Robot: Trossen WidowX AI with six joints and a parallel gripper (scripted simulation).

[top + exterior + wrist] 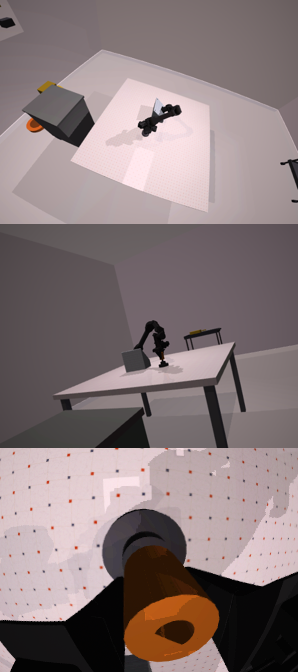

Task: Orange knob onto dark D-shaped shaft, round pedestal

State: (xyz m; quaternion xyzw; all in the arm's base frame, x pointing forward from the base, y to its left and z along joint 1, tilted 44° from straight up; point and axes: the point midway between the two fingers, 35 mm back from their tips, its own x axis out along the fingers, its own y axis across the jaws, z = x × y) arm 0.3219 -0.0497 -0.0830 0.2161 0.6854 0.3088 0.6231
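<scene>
My gripper tip is now 20 mm below the orange knob. Also, from my gripper tip: dark round pedestal (40 mm below).
</scene>
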